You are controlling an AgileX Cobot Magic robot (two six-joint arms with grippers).
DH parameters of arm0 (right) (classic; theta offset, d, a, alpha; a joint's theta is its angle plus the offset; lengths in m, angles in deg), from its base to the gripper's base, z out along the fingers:
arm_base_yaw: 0 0.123 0 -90
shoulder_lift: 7.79 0 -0.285 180
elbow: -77.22 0 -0.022 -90
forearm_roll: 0 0.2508 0 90
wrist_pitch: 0 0 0.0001 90
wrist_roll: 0 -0.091 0 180
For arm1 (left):
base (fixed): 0 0 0 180
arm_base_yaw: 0 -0.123 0 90
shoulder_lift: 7.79 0 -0.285 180
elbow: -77.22 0 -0.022 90
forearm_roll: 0 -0.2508 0 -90
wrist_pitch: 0 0 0.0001 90
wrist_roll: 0 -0.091 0 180
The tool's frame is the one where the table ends.
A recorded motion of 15 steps. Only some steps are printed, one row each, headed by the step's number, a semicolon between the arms.
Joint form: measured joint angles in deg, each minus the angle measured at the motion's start. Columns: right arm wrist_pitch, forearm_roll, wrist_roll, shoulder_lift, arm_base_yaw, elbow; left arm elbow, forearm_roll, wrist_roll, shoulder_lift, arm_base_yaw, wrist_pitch.
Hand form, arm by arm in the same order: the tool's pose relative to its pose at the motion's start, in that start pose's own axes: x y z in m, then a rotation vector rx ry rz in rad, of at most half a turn. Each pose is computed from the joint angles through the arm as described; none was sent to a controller.
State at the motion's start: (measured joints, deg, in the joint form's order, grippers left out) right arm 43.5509 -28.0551 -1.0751 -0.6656 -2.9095 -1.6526; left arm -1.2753 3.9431 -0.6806 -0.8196 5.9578 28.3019
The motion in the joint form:
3: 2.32 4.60 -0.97 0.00 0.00 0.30; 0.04 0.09 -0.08 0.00 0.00 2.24
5: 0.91 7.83 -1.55 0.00 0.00 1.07; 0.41 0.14 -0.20 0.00 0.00 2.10
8: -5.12 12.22 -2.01 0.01 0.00 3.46; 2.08 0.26 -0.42 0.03 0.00 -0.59
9: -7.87 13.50 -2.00 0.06 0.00 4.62; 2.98 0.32 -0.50 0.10 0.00 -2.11
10: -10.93 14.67 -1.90 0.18 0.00 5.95; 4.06 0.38 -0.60 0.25 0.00 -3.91
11: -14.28 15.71 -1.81 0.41 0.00 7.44; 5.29 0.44 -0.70 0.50 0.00 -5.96
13: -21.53 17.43 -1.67 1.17 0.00 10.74; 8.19 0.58 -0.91 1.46 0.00 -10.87
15: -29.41 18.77 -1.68 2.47 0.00 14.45; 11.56 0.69 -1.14 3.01 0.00 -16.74
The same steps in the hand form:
3: -0.0050 -0.0059 0.0005 0.0569 -0.0468 0.0724; -0.0038 0.0001 0.0000 -0.0012 -0.0398 0.0000
5: -0.0061 -0.0113 0.0020 0.0993 -0.0361 0.1200; -0.0056 0.0000 0.0006 -0.0014 -0.0438 0.0011
8: -0.0072 -0.0209 0.0067 0.1580 0.0274 0.1811; -0.0107 -0.0005 0.0035 -0.0003 -0.0254 0.0021
9: -0.0082 -0.0244 0.0089 0.1747 0.0561 0.1977; -0.0133 -0.0008 0.0050 0.0004 -0.0133 0.0021
10: -0.0094 -0.0280 0.0114 0.1893 0.0887 0.2124; -0.0163 -0.0012 0.0069 0.0014 0.0019 0.0024
11: -0.0107 -0.0315 0.0142 0.2013 0.1253 0.2266; -0.0197 -0.0016 0.0091 0.0026 0.0206 0.0027
13: -0.0137 -0.0385 0.0202 0.2184 0.2075 0.2542; -0.0267 -0.0026 0.0145 0.0055 0.0725 0.0032
15: -0.0169 -0.0451 0.0269 0.2273 0.3024 0.2830; -0.0337 -0.0038 0.0211 0.0095 0.1432 0.0048

